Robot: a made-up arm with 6 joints. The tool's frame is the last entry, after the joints.
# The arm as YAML. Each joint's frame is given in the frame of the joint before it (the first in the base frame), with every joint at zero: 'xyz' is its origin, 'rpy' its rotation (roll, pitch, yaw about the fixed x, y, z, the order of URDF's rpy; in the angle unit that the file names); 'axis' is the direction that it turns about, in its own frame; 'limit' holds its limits. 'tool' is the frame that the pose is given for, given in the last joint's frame.
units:
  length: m
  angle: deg
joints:
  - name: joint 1
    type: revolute
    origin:
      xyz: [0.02, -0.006, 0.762]
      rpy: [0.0, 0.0, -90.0]
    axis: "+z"
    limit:
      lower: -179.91
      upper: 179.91
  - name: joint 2
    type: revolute
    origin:
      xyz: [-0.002, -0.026, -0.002]
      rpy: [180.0, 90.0, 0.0]
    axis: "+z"
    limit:
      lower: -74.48
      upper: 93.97
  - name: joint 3
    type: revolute
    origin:
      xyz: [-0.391, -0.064, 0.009]
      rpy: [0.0, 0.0, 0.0]
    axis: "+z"
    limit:
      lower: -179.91
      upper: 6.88
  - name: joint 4
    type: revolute
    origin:
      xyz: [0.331, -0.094, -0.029]
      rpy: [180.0, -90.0, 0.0]
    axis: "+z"
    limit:
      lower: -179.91
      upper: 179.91
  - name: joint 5
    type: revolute
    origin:
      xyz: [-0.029, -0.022, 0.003]
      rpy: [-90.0, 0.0, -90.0]
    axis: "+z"
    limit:
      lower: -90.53
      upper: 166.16
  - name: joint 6
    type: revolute
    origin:
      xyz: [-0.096, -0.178, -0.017]
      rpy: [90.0, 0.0, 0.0]
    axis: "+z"
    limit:
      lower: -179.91
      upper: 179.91
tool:
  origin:
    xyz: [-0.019, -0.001, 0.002]
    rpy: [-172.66, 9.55, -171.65]
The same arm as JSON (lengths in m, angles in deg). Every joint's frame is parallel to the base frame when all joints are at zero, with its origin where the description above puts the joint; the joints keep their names.
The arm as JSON. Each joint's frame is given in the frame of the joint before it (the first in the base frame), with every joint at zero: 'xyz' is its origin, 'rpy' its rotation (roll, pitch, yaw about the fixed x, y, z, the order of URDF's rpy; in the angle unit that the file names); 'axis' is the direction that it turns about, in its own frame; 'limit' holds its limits. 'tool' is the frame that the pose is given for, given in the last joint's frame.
{
  "units": {
    "length": "m",
    "angle": "deg"
  },
  "joints": [
    {
      "name": "joint 1",
      "type": "revolute",
      "origin": {
        "xyz": [
          0.02,
          -0.006,
          0.762
        ],
        "rpy": [
          0.0,
          0.0,
          0.0
        ]
      },
      "axis": [
        0.0,
        0.0,
        1.0
      ],
      "limit": {
        "lower": -179.91,
        "upper": 179.91
      }
    },
    {
      "name": "joint 2",
      "type": "revolute",
      "origin": {
        "xyz": [
          -0.026,
          0.002,
          -0.002
        ],
        "rpy": [
          0.0,
          0.0,
          0.0
        ]
      },
      "axis": [
        0.0,
        1.0,
        0.0
      ],
      "limit": {
        "lower": -74.48,
        "upper": 93.97
      }
    },
    {
      "name": "joint 3",
      "type": "revolute",
      "origin": {
        "xyz": [
          0.064,
          0.009,
          0.391
        ],
        "rpy": [
          0.0,
          0.0,
          0.0
        ]
      },
      "axis": [
        0.0,
        1.0,
        0.0
      ],
      "limit": {
        "lower": -179.91,
        "upper": 6.88
      }
    },
    {
      "name": "joint 4",
      "type": "revolute",
      "origin": {
        "xyz": [
          0.094,
          -0.029,
          -0.331
        ],
        "rpy": [
          0.0,
          0.0,
          0.0
        ]
      },
      "axis": [
        0.0,
        0.0,
        -1.0
      ],
      "limit": {
        "lower": -179.91,
        "upper": 179.91
      }
    },
    {
      "name": "joint 5",
      "type": "revolute",
      "origin": {
        "xyz": [
          -0.022,
          -0.029,
          -0.003
        ],
        "rpy": [
          0.0,
          0.0,
          0.0
        ]
      },
      "axis": [
        0.0,
        1.0,
        0.0
      ],
      "limit": {
        "lower": -90.53,
        "upper": 166.16
      }
    },
    {
      "name": "joint 6",
      "type": "revolute",
      "origin": {
        "xyz": [
          0.096,
          -0.017,
          -0.178
        ],
        "rpy": [
          0.0,
          0.0,
          0.0
        ]
      },
      "axis": [
        0.0,
        0.0,
        -1.0
      ],
      "limit": {
        "lower": -179.91,
        "upper": 179.91
      }
    }
  ],
  "tool": {
    "origin": {
      "xyz": [
        0.019,
        -0.001,
        -0.002
      ],
      "rpy": [
        7.34,
        -9.55,
        -8.35
      ]
    }
  }
}

